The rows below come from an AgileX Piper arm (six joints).
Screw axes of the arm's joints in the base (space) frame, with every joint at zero. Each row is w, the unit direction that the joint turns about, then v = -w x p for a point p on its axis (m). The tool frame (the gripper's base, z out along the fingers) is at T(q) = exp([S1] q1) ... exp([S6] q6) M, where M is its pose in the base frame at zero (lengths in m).
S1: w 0 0 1 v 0 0 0
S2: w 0 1 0 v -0.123 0 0
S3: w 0 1 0 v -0.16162 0 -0.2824
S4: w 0.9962 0 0.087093 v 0 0.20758 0
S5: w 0 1 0 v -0.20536 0 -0.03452
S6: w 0.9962 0 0.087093 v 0 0.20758 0
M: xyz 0.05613 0 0.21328 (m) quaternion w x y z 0.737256 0 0.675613 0
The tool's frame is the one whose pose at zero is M.
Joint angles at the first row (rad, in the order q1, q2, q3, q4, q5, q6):
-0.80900 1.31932 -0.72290 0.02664 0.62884 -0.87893
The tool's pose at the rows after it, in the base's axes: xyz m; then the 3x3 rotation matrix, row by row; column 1 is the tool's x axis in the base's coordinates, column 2 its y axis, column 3 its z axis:
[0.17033, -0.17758, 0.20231], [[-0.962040, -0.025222, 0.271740], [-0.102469, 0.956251, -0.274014], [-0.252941, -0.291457, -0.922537]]
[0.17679, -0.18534, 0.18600], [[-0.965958, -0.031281, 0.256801], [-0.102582, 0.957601, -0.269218], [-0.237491, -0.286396, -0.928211]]
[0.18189, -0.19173, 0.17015], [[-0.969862, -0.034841, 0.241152], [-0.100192, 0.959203, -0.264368], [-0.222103, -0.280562, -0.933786]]
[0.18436, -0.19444, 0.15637], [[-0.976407, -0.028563, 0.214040], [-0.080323, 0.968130, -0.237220], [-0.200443, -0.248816, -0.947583]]
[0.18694, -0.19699, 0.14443], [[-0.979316, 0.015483, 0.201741], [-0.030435, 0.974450, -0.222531], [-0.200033, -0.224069, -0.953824]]
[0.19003, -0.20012, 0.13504], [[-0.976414, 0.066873, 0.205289], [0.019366, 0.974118, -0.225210], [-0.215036, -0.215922, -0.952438]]
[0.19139, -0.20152, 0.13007], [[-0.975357, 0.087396, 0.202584], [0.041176, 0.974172, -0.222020], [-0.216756, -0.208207, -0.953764]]
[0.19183, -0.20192, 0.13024], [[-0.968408, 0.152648, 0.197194], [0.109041, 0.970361, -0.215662], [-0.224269, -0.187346, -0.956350]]
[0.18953, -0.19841, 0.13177], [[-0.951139, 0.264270, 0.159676], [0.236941, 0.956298, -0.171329], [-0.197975, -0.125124, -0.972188]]
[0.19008, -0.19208, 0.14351], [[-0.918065, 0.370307, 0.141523], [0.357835, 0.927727, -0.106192], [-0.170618, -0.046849, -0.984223]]
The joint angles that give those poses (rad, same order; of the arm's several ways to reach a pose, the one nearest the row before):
-0.80901 1.40182 -0.72291 0.01363 0.58301 -0.88535
-0.80901 1.47470 -0.72291 0.00001 0.52499 -0.87849
-0.80898 1.54225 -0.72290 -0.01753 0.47285 -0.86474
-0.80900 1.59693 -0.72465 -0.01992 0.46070 -0.84854
-0.80902 1.64400 -0.72466 -0.01811 0.43373 -0.80141
-0.80898 1.68264 -0.72466 -0.01814 0.39049 -0.74910
-0.80900 1.70340 -0.72652 -0.01812 0.37597 -0.72731
-0.80901 1.70604 -0.73261 -0.01629 0.38813 -0.66068
-0.80725 1.70075 -0.74186 -0.00700 0.46274 -0.54440
-0.79990 1.66909 -0.76805 0.05010 0.58179 -0.46360

